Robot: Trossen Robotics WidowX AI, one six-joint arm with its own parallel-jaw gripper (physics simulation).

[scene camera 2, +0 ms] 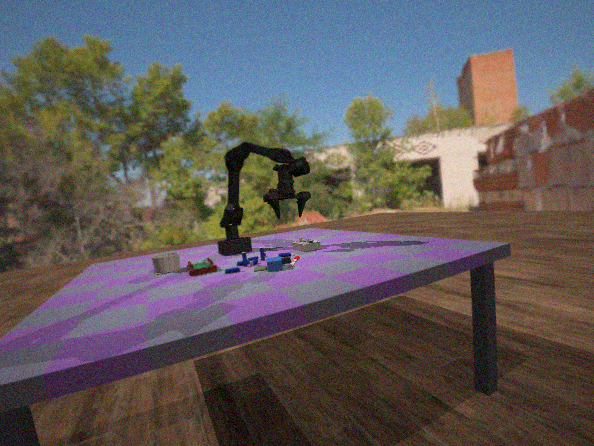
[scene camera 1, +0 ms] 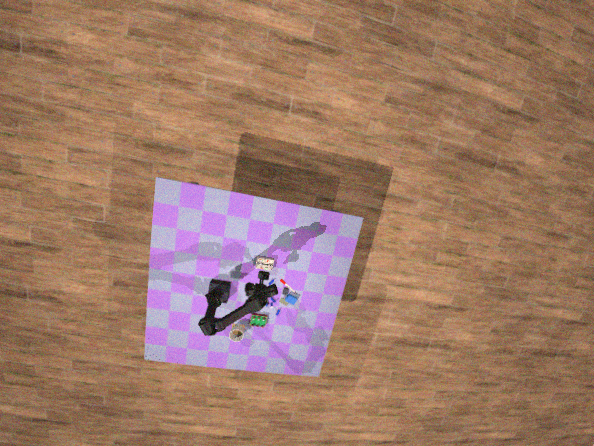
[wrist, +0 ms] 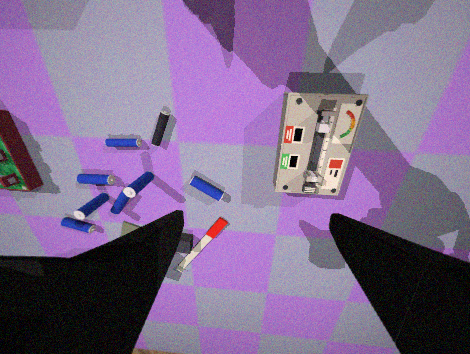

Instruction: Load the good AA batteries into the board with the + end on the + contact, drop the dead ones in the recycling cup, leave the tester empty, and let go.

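Places are measured from the arm's base along level axes (x ahead, y left, z up), in millimetres.
Where they show: gripper, fingertip midpoint: (scene camera 2: 289, 218) (scene camera 1: 264, 281) (wrist: 256, 218); arm's base, link origin: (scene camera 2: 233, 239) (scene camera 1: 216, 293).
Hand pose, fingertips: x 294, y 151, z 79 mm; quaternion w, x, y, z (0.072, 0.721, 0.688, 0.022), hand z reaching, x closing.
Observation:
Each offset is from my fingertips to the top centre of the thing. "pt": to the spot under its first point.
My gripper (scene camera 2: 289, 217) (wrist: 256, 218) is open and empty, high above the table. The tester {dx -9, dy +66, dz -94 mm} (scene camera 1: 265, 263) (scene camera 2: 306, 245) (wrist: 285, 145) lies ahead of the fingers in the wrist view; no battery shows in its slot. Several blue batteries lie scattered left of it, among them one {dx +52, dy -65, dz -123 mm} (wrist: 207, 188) nearest the tester, one {dx -15, dy -169, dz -126 mm} (wrist: 123, 143) and one {dx +123, dy -291, dz -123 mm} (wrist: 77, 224). A blue battery {dx +35, dy -149, dz -87 mm} (scene camera 2: 262, 254) (wrist: 129, 192) stands upright. A black battery {dx -31, dy -116, dz -126 mm} (wrist: 161, 127) lies behind them. The green board with red edges {dx -7, dy -363, dz -99 mm} (scene camera 1: 259, 320) (scene camera 2: 202, 270) (wrist: 22, 150) is partly cut off at the wrist view's left. The recycling cup {dx -143, dy -461, dz -77 mm} (scene camera 1: 236, 335) (scene camera 2: 166, 263) stands beside the board; its contents are unclear.
A blue block {dx +199, dy -178, dz -107 mm} (scene camera 1: 291, 299) (scene camera 2: 274, 264) stands near the batteries. A black block {dx +151, dy -126, dz -120 mm} (wrist: 185, 243) and an olive block {dx +154, dy -210, dz -134 mm} (wrist: 131, 229) are partly hidden by the left finger in the wrist view. A red-and-white stick {pt dx +131, dy -63, dz -133 mm} (scene camera 1: 283, 282) (wrist: 217, 228) lies beside the black block.

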